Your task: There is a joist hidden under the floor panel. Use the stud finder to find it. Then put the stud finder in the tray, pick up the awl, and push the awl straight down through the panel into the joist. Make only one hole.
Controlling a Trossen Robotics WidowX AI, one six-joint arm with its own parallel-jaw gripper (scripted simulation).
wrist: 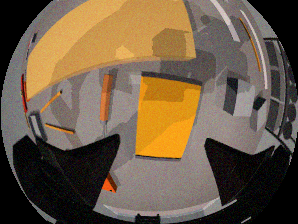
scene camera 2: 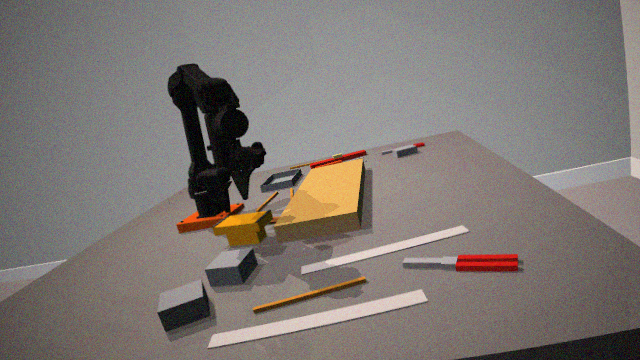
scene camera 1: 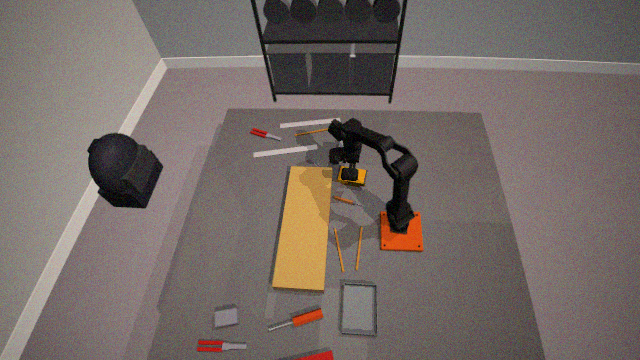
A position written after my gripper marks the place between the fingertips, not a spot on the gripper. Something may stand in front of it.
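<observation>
There is my gripper (scene camera 2: 237, 205), which I also see in the wrist view (wrist: 164, 142); it is open and holds nothing. A stud finder (scene camera 2: 243, 229) is here as well, and the wrist view shows it too (wrist: 168, 103). I also see a grey tray (scene camera 1: 360, 317).
</observation>
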